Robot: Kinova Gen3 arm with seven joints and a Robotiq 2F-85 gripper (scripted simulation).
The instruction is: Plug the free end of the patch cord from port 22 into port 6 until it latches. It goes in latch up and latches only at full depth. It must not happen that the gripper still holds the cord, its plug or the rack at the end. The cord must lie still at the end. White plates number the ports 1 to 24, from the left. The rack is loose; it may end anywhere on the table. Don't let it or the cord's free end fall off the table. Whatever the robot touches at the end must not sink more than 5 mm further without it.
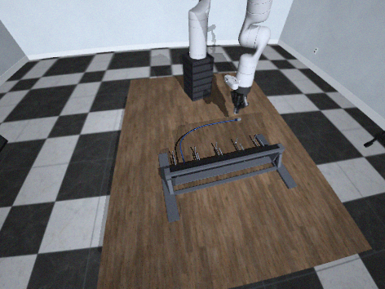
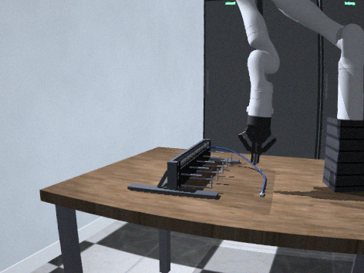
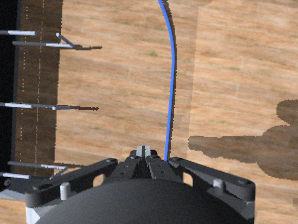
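My gripper is now 100 mm above the plug, 50 mm to the right of it and 40 mm past it.
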